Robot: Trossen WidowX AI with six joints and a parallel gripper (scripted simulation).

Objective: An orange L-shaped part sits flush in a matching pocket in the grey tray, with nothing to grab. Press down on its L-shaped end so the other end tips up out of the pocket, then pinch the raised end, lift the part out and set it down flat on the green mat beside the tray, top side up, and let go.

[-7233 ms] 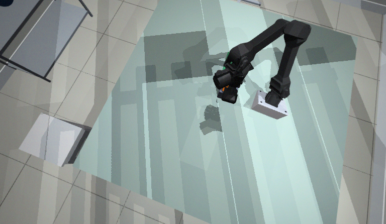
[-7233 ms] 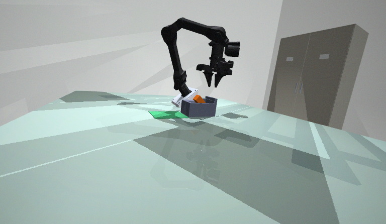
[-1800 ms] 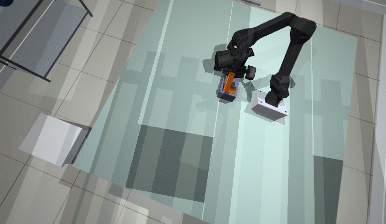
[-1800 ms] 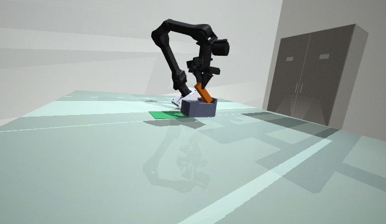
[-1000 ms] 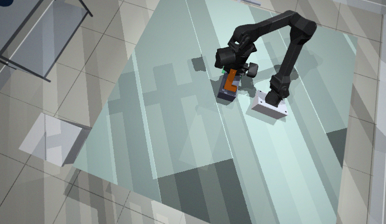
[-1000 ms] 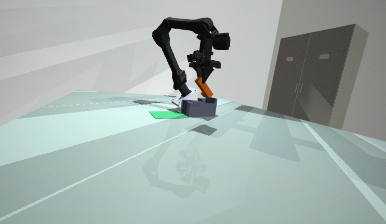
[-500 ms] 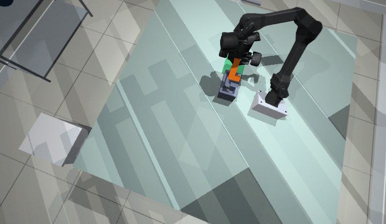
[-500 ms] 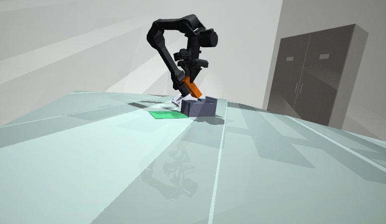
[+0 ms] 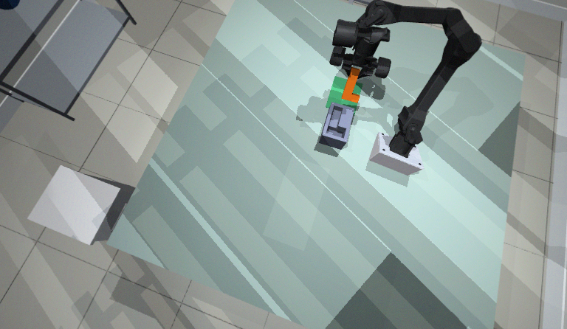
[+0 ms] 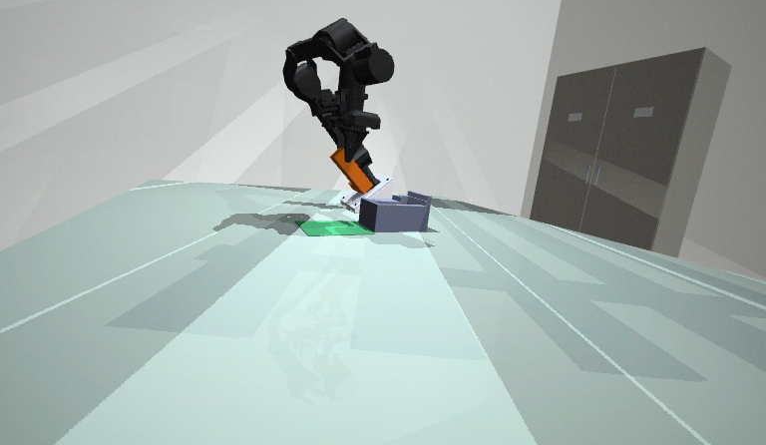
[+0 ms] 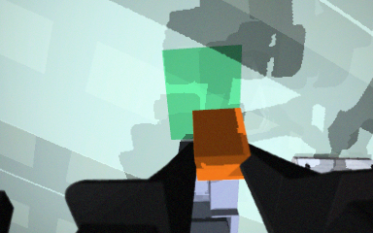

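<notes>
The green mat is 160 mm below my gripper tip and 10 mm to the right of it. From my gripper tip the other things lie so: orange L-shaped part 30 mm to the left, 30 mm below, 20 mm behind.
</notes>
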